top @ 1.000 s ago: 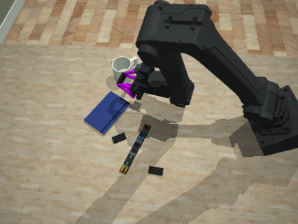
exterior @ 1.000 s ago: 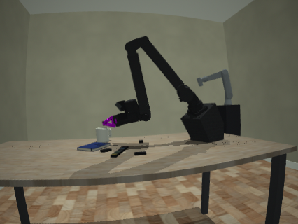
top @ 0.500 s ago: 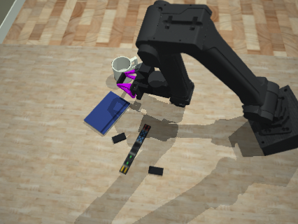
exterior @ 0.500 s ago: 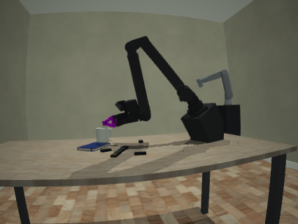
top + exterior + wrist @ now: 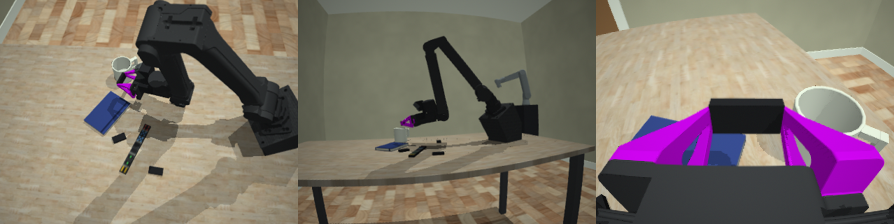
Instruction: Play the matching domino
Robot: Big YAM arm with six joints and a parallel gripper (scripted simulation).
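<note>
Now: the black domino right at my hand. Also, from my hand: white mug (11 cm to the right, 9 cm below, 3 cm ahead); then blue book (12 cm below, 8 cm to the left, 6 cm ahead).
</note>
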